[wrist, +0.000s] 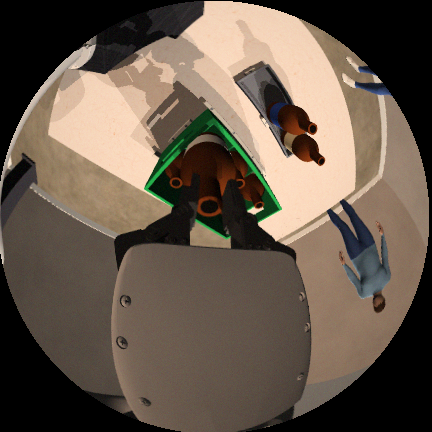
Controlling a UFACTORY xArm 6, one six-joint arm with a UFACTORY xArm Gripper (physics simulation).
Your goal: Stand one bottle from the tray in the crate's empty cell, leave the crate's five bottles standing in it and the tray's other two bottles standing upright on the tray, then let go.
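Frame: origin at the arm's base, x left, y back, z up, level; centimetres.
Seen in the pictures: gripper, between the fingertips: (pixel 210 187).
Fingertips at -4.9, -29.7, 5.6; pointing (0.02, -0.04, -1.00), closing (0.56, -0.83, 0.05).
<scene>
Pixels of each thing's middle, then the offset from my fingertips to it, as dx, dy, dz. "pt": a spot on its surface instead. Level surfaces: height alone.
- brown bottle, middle of its body: (pixel 207 168) -1.1, -1.0, -6.3
- mouth, middle of its body: (pixel 175 182) -9.6, -1.0, -12.1
- grey tray, a spot on its surface: (pixel 250 86) pt +16.7, +0.3, -27.8
- cream label, a spot on its surface: (pixel 304 147) pt +16.8, -16.8, -16.9
- pale table top, height of its surface: dz -28.4
My gripper (pixel 210 187) is shut on a brown bottle (pixel 205 159) with a white label band, held by its neck. The bottle is large in the wrist view, over the green crate (pixel 166 173); how deep its base reaches is hidden. Brown bottles stand in the crate: one mouth (pixel 176 182) shows to the left of the held bottle, and two bottles, one at its right edge (pixel 240 183) and one further right (pixel 254 194), show too. The other cells are hidden behind the held bottle. The grey tray (pixel 250 86) bears two upright brown bottles, one with a blue label (pixel 292 118) and one with a cream label (pixel 304 147).
The crate and the tray stand apart on a pale table top (pixel 320 95). Shadows of the arm and crate fall across the table. A dark angular object (pixel 145 37) is at the top left. A person (pixel 372 267) is on the floor area at the right.
</scene>
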